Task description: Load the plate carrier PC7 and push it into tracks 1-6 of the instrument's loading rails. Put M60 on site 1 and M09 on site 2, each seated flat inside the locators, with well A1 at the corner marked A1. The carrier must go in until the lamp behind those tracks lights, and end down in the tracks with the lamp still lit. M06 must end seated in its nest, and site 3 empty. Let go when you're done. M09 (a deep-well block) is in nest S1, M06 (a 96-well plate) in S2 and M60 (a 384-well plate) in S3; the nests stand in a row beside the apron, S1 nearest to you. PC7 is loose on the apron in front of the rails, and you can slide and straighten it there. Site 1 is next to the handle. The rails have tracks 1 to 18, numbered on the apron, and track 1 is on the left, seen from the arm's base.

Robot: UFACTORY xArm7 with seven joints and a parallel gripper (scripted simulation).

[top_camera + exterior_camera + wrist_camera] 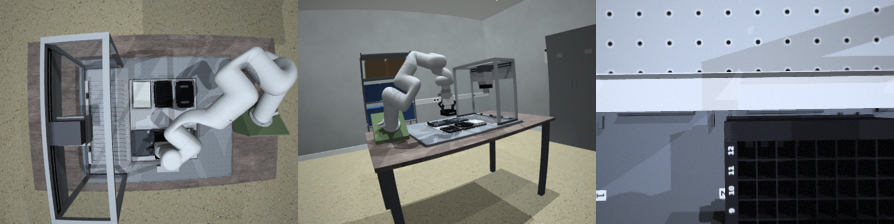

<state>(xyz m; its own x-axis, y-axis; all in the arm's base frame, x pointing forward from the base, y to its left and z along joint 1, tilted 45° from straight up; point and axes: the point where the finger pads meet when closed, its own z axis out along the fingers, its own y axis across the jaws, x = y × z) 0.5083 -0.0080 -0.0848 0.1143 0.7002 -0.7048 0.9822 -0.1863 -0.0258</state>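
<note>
My hand is 80 mm above the dark plate carrier PC7 and 10 mm past it. Round my hand: pale 384-well plate M60: 250 mm to the right, 80 mm below, 70 mm ahead; black deep-well block M09: 10 mm below; nest S3: 250 mm to the right, 90 mm below, 70 mm ahead.
</note>
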